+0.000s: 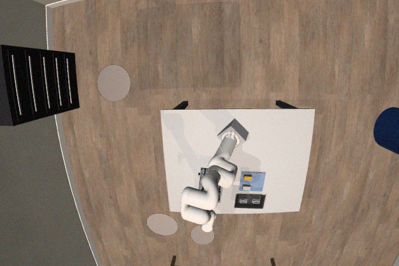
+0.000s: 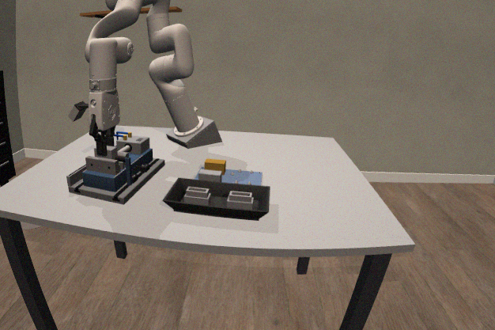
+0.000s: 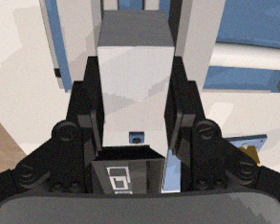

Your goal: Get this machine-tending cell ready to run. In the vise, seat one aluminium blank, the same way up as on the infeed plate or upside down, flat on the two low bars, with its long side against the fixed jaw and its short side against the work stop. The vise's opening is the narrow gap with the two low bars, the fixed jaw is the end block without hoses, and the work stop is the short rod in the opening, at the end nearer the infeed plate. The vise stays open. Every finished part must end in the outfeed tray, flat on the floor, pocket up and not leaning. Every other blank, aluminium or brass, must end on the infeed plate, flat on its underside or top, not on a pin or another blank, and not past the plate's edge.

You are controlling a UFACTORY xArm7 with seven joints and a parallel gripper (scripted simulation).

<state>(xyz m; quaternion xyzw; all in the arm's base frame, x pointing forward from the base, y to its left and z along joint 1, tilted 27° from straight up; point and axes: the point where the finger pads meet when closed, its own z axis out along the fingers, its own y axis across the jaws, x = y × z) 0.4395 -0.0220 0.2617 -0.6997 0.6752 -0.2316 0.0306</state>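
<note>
Now: hand 20 mm above the aluminium blank. From my hand the other things lie so: brass blank 190 mm behind, 270 mm to the left, 100 mm below.
</note>
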